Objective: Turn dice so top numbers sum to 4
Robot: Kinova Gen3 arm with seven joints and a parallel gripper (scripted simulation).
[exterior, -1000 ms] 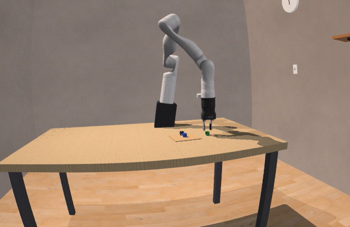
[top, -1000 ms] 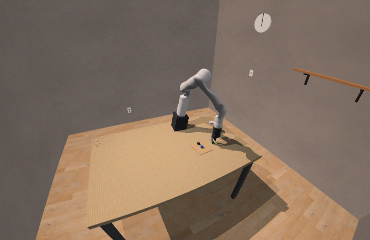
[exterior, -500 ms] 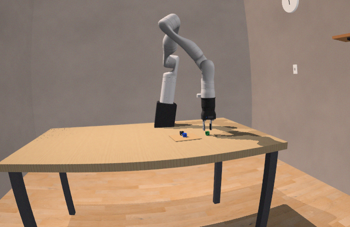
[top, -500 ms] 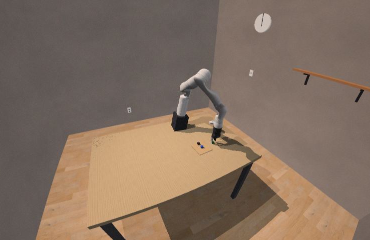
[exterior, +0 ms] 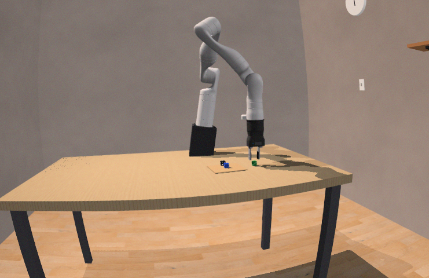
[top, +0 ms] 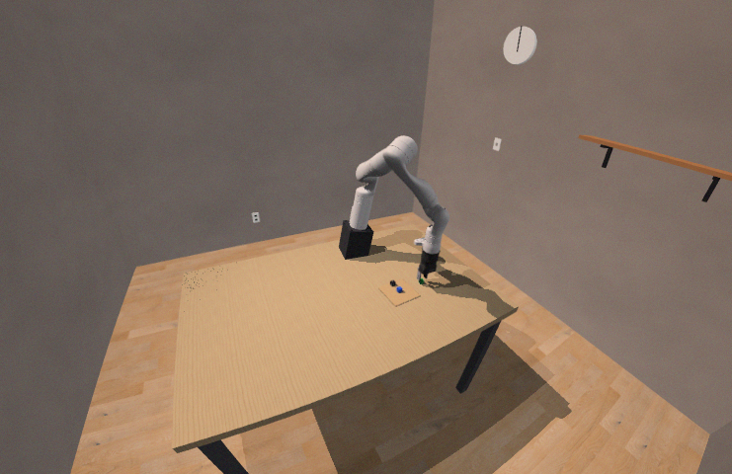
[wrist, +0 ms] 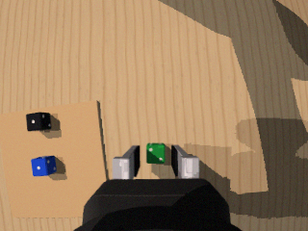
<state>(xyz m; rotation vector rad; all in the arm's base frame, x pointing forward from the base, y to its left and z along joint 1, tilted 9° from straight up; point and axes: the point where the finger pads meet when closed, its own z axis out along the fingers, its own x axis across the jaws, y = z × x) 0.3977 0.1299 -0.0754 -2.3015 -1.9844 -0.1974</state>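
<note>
My gripper is now 30 mm above the green die. Round my hand: black die (60 mm behind, 130 mm to the right, 30 mm below); tan mat (130 mm to the right, 40 mm below); blue die (130 mm to the right, 30 mm below).
</note>
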